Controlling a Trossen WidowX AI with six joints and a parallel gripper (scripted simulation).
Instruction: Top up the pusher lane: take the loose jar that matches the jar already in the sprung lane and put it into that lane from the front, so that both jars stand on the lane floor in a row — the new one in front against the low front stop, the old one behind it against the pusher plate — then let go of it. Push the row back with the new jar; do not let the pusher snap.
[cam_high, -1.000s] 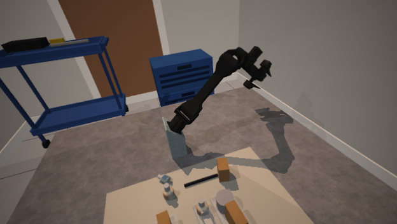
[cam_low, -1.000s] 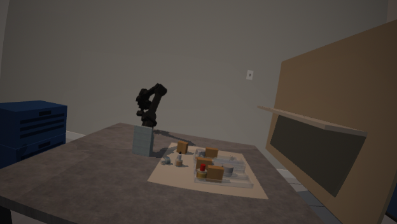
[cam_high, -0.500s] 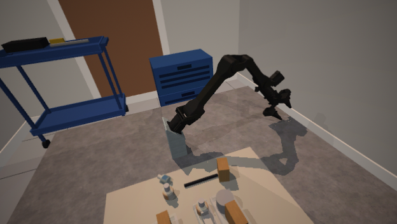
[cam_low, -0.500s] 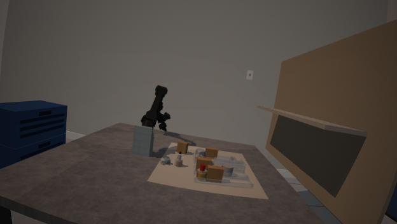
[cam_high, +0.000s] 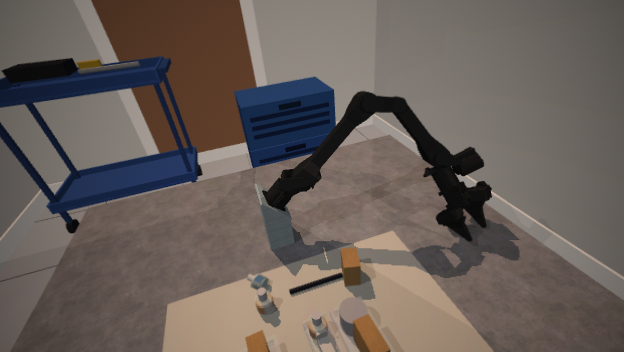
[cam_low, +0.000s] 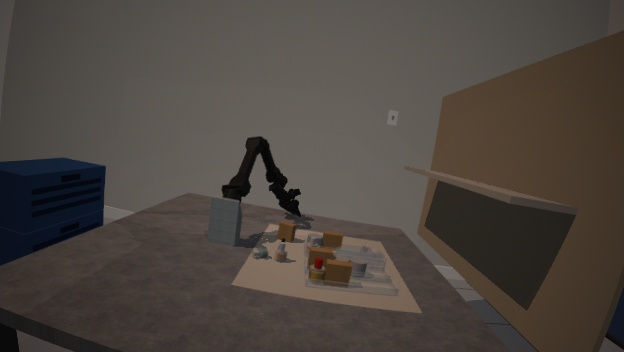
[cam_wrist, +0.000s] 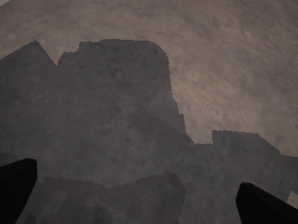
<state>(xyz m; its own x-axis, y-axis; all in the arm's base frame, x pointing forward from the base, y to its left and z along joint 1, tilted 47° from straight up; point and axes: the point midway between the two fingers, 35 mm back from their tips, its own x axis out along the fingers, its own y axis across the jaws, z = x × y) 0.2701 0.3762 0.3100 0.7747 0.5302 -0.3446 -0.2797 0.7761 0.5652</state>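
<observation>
Now: gripper tip 54 cm to the left of the grey pusher plate, 15 cm short of it and 3 cm below it. Also, from my gripper tip: black strip: 46 cm to the right, 7 cm behind, 1 cm below; brown block: 37 cm to the right, 5 cm behind, 2 cm above; beige mat: 52 cm to the right, 10 cm ahead, 2 cm below.
</observation>
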